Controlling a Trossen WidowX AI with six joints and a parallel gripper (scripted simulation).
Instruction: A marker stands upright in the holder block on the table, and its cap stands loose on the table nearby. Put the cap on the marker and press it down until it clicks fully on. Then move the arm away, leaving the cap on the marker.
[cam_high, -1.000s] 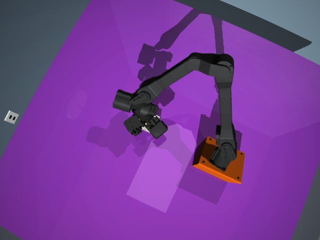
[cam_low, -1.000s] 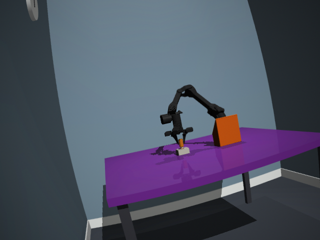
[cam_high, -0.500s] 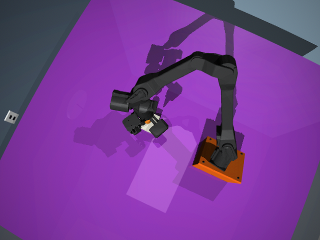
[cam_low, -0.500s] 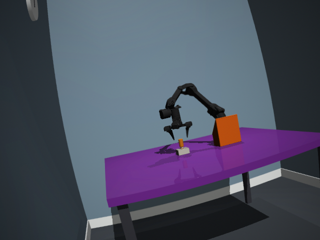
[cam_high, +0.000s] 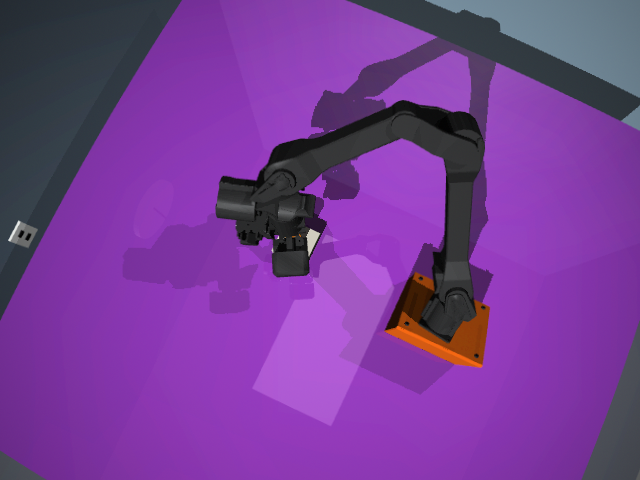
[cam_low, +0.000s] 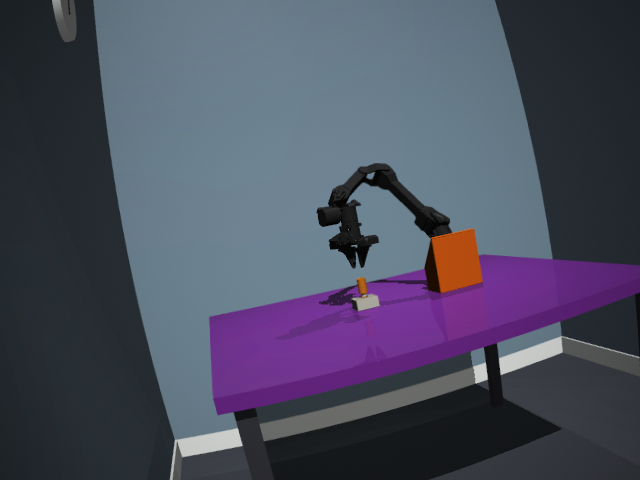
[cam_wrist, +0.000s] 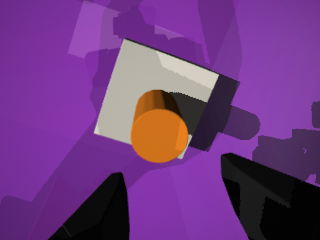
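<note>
Now: gripper tip 6 cm above the orange cap. Also, from my gripper tip: holder block 12 cm below.
</note>
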